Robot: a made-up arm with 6 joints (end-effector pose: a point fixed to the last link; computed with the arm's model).
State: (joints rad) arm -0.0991 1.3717 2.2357 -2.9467 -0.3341 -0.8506
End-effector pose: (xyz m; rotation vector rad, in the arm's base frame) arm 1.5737 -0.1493 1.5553 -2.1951 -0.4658 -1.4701
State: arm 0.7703 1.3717 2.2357 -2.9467 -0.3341 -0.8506
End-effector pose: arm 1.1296 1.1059 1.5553 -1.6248 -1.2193 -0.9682
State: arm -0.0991 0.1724 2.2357 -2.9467 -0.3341 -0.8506
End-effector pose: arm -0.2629 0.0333 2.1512 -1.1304 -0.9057 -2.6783
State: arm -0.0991 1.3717 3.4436 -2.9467 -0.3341 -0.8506
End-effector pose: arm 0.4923 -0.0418 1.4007 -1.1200 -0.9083 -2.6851
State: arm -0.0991 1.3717 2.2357 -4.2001 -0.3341 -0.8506
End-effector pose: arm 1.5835 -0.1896 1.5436 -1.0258 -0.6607 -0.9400
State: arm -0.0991 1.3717 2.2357 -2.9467 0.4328 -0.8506
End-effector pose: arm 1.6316 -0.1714 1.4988 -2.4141 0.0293 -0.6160
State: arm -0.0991 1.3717 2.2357 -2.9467 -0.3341 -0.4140
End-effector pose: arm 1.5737 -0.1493 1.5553 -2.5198 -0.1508 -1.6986
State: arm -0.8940 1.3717 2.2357 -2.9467 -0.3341 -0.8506
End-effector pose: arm 0.9956 -1.2279 1.5553 -2.5087 0.4782 -1.8187
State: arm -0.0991 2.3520 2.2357 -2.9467 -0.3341 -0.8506
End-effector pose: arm 1.8440 -0.1762 -0.0396 -2.4806 -0.0468 -0.2774
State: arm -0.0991 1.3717 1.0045 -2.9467 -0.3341 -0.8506
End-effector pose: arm 2.0989 -0.2015 0.5718 -2.4715 0.0606 0.0328
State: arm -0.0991 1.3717 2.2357 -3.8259 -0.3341 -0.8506
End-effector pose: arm 1.5764 -0.1801 1.5504 -1.3698 -0.6285 -1.1103
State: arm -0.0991 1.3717 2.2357 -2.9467 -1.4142 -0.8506
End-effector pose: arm 1.4632 -0.1240 1.5352 -1.3343 -1.1473 -2.4902
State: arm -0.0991 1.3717 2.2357 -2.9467 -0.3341 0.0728
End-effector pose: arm 1.5737 -0.1493 1.5553 2.3389 -0.2479 1.5878
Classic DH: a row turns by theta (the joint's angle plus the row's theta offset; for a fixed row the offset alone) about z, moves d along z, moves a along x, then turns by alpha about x. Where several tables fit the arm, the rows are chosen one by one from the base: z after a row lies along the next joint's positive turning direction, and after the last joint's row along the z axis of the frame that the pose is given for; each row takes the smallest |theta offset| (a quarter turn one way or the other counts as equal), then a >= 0, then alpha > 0; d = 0 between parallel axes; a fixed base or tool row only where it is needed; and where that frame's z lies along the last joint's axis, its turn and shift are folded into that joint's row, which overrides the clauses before.
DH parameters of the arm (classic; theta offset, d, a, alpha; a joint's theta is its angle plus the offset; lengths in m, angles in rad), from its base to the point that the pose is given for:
joint 1: 0 0.5033 0.2221 -1.5708
joint 2: -1.5708 0 0.946 3.1416
joint 3: 0 0 0.1976 -1.5708
joint 4: 0 -0.832 0 1.5708
joint 5: 0 0 0 -1.5708
joint 6: 1.5708 -0.112 0 1.5708
tool (fixed): -1.5708 0 0 0

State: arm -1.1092 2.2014 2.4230 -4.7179 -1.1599 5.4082
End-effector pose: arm 0.7089 -1.6557 0.3304 -0.3497 0.5148 -2.2404
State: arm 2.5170 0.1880 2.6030 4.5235 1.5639 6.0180
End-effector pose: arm 0.3408 -0.1101 1.8539 -1.7375 -1.1344 0.5174
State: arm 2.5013 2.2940 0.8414 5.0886 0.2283 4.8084
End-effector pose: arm -0.9865 0.7644 -1.0329 0.3691 1.6135 0.0852
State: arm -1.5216 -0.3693 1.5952 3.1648 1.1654 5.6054
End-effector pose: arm -0.0291 0.5422 2.1583 2.1864 -1.5787 1.4751
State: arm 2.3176 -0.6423 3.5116 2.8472 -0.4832 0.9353
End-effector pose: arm 0.4378 -0.4508 0.3400 0.1384 1.4075 -0.0834
